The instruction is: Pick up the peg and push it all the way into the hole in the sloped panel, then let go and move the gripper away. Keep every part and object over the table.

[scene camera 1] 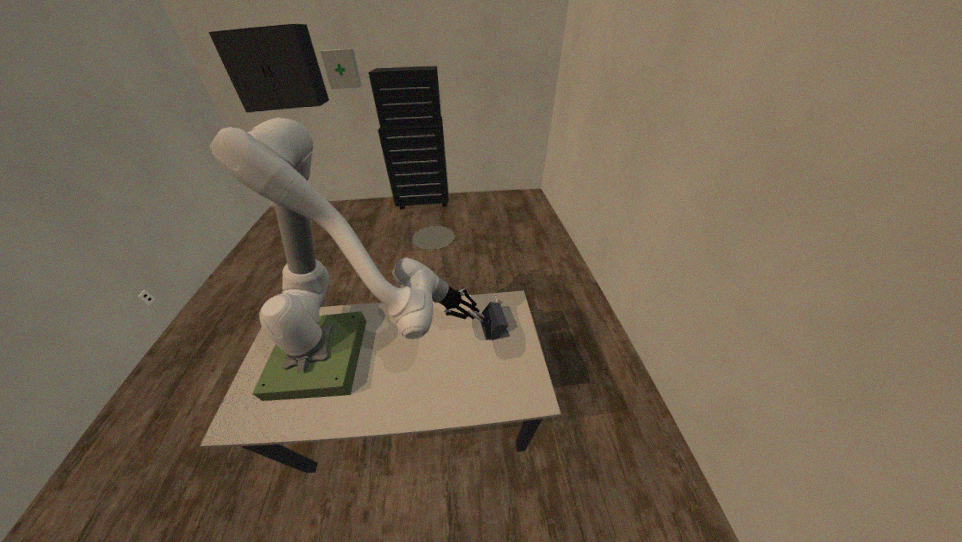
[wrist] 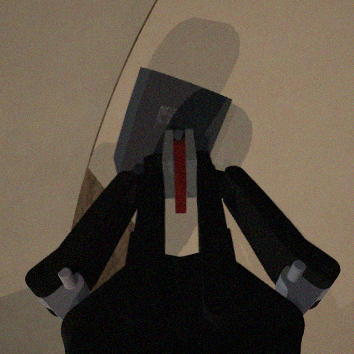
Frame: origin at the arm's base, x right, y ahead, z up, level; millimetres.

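Where they show: gripper, fingertip midpoint: [scene camera 1: 481, 317] [wrist: 179, 143]; arm's base, link origin: [scene camera 1: 309, 346].
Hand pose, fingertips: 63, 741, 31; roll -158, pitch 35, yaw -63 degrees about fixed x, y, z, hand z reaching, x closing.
Observation:
Each offset is from my fingertips to the centre of the thing, as dx, dy, dz. "spot": to the spot under its first point. Level surfaces: height alone.
The red peg @[-35, -10, -8] [wrist: 180, 175] lies lengthwise between the grey finger pads in the wrist view. My gripper [scene camera 1: 479, 315] [wrist: 179, 143] is shut on it. The dark grey block with the sloped panel @[-4, +61, -53] [scene camera 1: 496, 320] [wrist: 165, 95] stands on the table near its far right corner. The fingertips are right in front of the panel's face and overlap its lower part in the wrist view. The hole and the peg's front end are hidden or too dark to make out, so I cannot tell whether the tip is in the hole. A pale smudged patch @[spot: +16, +42, -21] [wrist: 166, 115] shows on the panel face.
The pale table @[dz -106] [scene camera 1: 430, 397] carries the block near its right and back edges. The green base plate [scene camera 1: 346, 343] under the arm's foot is at the left. A tall dark drawer cabinet [scene camera 1: 411, 144] stands against the back wall, away from the table.

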